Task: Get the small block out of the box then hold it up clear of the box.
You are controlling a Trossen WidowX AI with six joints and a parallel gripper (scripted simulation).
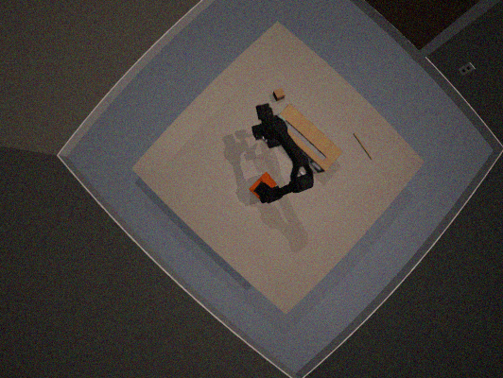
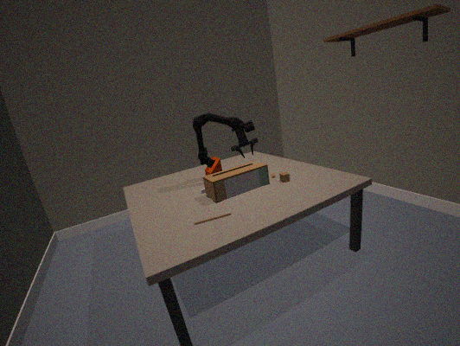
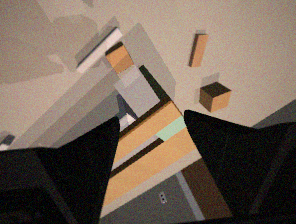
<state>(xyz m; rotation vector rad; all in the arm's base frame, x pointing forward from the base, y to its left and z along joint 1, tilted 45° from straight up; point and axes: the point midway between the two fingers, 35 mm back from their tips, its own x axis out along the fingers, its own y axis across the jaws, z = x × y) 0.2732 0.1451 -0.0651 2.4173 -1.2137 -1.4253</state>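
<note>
My gripper tip is 160 mm above the flat tan piece, 120 mm to the right of it and 90 mm short of it. Also, from my gripper tip: thin wooden stick: 480 mm to the right, 310 mm ahead, 160 mm below; tan cube: 220 mm ahead, 140 mm below, 100 mm to the left.
</note>
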